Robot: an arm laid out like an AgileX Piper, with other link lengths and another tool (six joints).
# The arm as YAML. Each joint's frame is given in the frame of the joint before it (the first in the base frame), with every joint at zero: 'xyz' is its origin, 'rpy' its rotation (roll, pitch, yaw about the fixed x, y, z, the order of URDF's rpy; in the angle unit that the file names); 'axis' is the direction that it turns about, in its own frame. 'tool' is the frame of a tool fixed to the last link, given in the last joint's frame.
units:
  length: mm
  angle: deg
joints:
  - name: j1
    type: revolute
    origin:
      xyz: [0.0, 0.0, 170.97]
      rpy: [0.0, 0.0, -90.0]
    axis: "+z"
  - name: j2
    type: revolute
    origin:
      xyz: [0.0, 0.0, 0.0]
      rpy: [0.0, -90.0, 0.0]
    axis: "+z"
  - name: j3
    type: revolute
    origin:
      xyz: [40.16, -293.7, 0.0]
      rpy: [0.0, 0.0, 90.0]
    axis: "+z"
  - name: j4
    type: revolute
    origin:
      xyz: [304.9, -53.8, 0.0]
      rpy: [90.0, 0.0, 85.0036]
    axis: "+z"
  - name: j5
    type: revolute
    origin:
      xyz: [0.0, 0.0, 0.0]
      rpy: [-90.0, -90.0, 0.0]
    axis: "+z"
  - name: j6
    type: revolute
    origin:
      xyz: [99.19, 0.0, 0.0]
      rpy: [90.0, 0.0, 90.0]
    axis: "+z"
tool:
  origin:
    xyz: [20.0, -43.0, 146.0]
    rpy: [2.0, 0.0, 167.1]
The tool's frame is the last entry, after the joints.
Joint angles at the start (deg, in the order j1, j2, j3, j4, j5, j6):
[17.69, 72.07, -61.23, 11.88, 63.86, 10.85]
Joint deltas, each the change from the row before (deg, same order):
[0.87, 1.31, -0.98, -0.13, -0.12, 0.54]
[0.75, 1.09, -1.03, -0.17, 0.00, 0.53]
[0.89, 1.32, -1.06, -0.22, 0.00, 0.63]
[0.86, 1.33, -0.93, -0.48, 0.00, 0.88]
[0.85, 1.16, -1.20, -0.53, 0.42, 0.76]
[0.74, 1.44, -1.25, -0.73, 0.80, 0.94]
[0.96, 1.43, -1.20, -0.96, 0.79, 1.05]
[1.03, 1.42, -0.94, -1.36, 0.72, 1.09]
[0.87, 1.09, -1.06, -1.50, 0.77, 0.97]
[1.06, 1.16, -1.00, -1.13, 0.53, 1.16]
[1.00, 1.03, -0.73, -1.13, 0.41, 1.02]
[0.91, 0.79, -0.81, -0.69, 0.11, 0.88]
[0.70, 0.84, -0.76, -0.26, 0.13, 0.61]
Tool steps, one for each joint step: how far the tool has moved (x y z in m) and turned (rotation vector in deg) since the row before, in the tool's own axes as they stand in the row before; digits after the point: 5 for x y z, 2 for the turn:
[0.00431, -0.00413, 0.00372, 0.16, -0.38, -0.24]
[0.00441, -0.00377, 0.00220, 0.10, -0.22, -0.22]
[0.00412, -0.00423, 0.00358, 0.08, -0.44, -0.23]
[0.00317, -0.00303, 0.00410, -0.18, -0.56, -0.04]
[0.00334, -0.00343, 0.00178, -0.21, -0.54, -0.25]
[0.00171, -0.00181, 0.00274, -0.48, -1.10, 0.00]
[0.00137, -0.00220, 0.00300, -0.66, -1.14, -0.18]
[0.00033, -0.00069, 0.00386, -1.07, -1.28, -0.33]
[0.00160, 0.00029, 0.00103, -1.22, -0.81, -0.42]
[0.00182, -0.00247, 0.00224, -0.86, -0.71, -0.26]
[0.00108, -0.00193, 0.00264, -0.90, -0.69, -0.33]
[0.00287, -0.00367, 0.00122, -0.44, -0.09, -0.26]
[0.00239, -0.00397, 0.00191, -0.12, -0.23, -0.15]

